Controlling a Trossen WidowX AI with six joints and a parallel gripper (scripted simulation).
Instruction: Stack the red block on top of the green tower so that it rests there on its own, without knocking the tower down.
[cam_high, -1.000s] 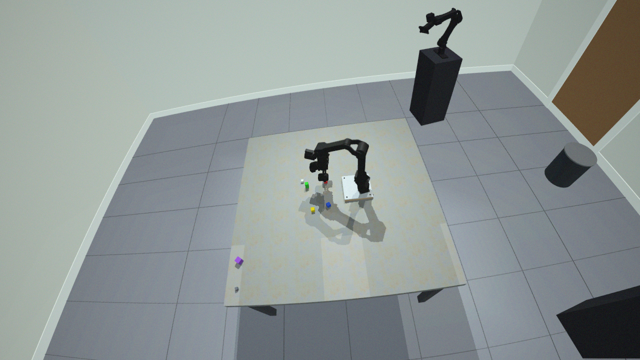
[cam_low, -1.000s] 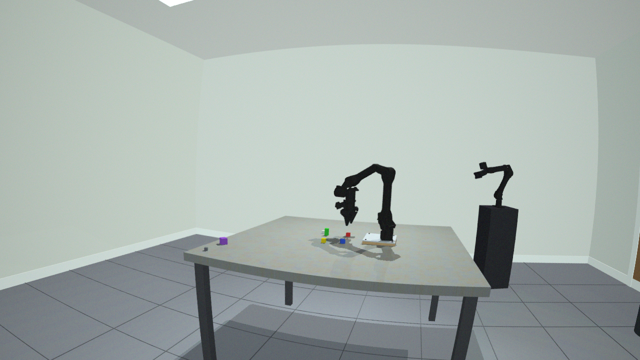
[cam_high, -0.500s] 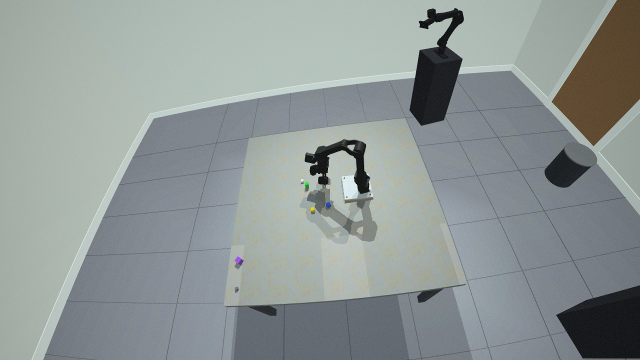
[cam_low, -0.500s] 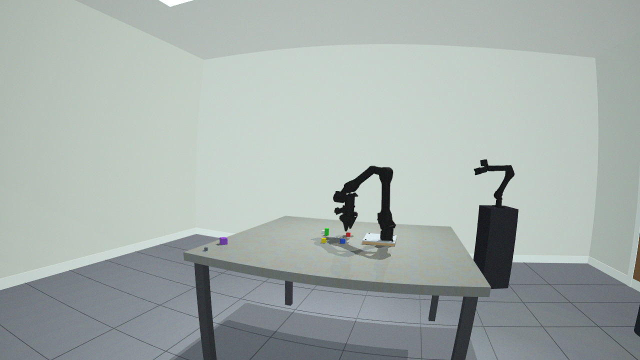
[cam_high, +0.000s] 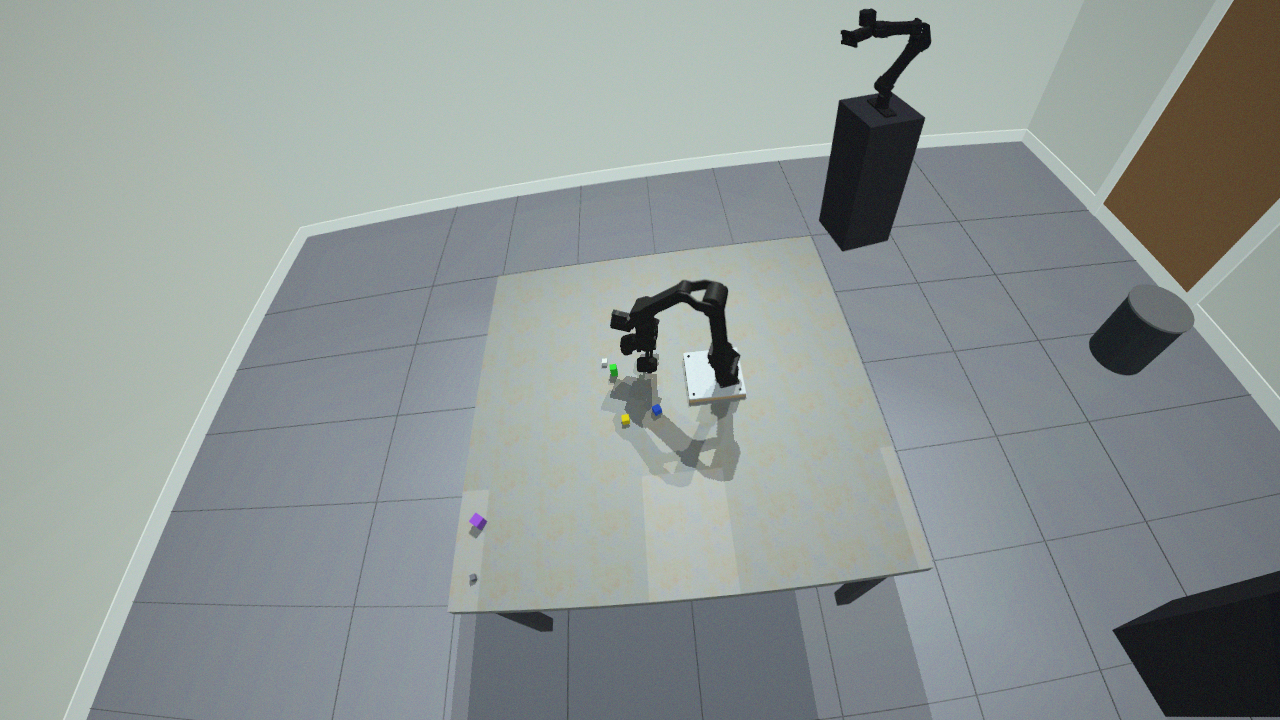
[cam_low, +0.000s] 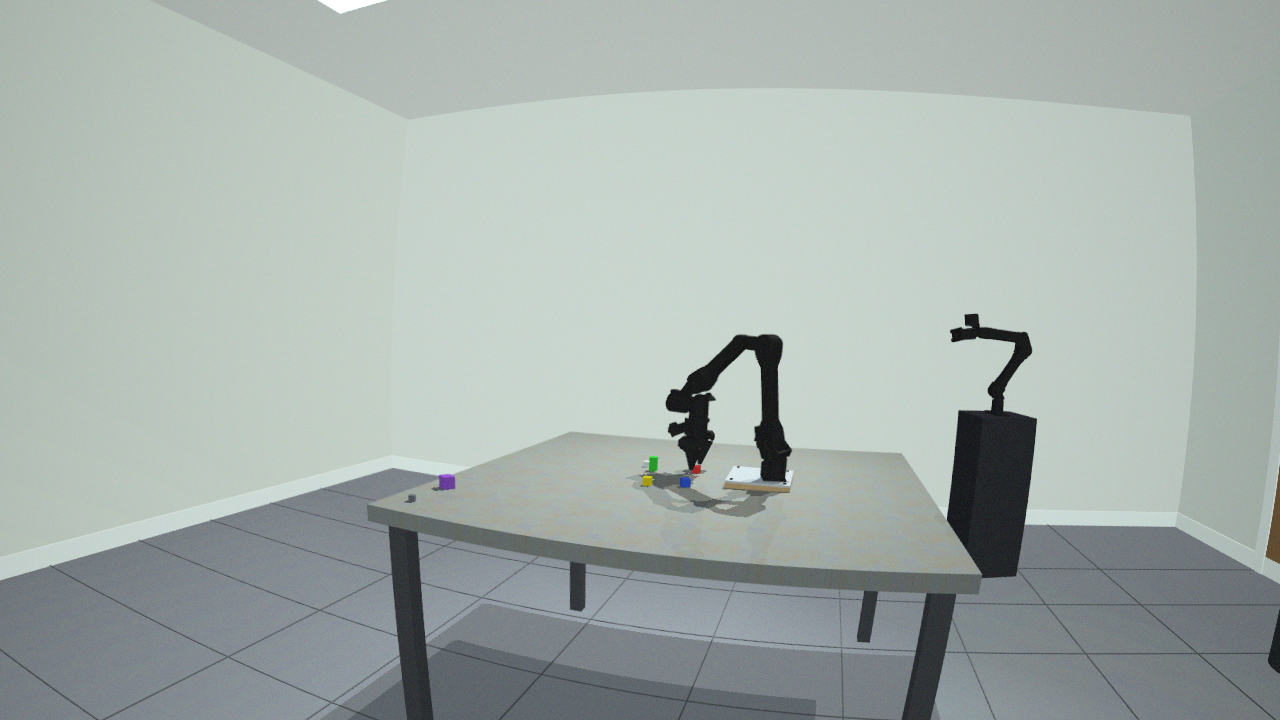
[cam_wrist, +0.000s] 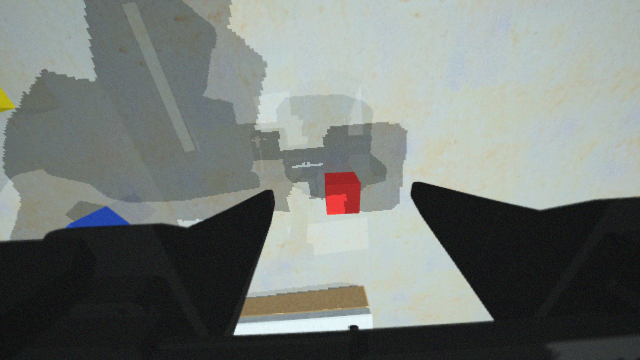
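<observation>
The red block lies 10 mm below my gripper tip. Round my gripper tip: yellow block: 190 mm to the left, 130 mm ahead, 10 mm below; then white block: 150 mm ahead, 50 mm to the right, 10 mm below; then blue block: 180 mm to the left, 20 mm ahead, 10 mm below.
</observation>
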